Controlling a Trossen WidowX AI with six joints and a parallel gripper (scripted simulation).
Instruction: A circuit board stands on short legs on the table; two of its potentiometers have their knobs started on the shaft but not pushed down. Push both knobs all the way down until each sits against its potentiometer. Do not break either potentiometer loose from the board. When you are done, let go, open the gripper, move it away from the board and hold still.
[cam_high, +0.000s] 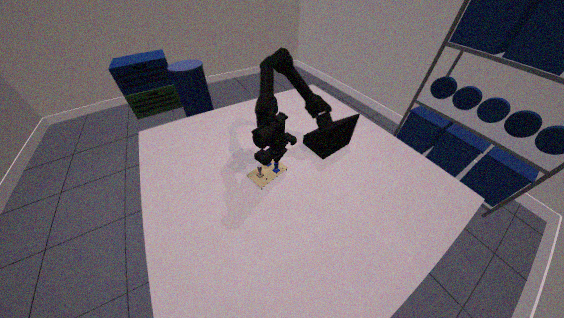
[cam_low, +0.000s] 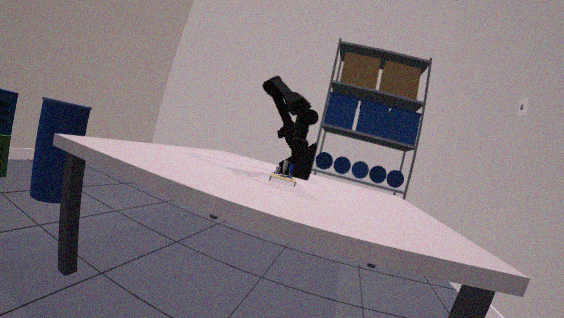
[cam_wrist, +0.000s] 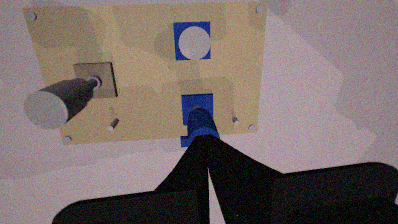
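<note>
Right now the blue knob is 10 mm below my gripper tip. Also, from my gripper tip: grey knob 70 mm ahead, 10 mm below.
</note>
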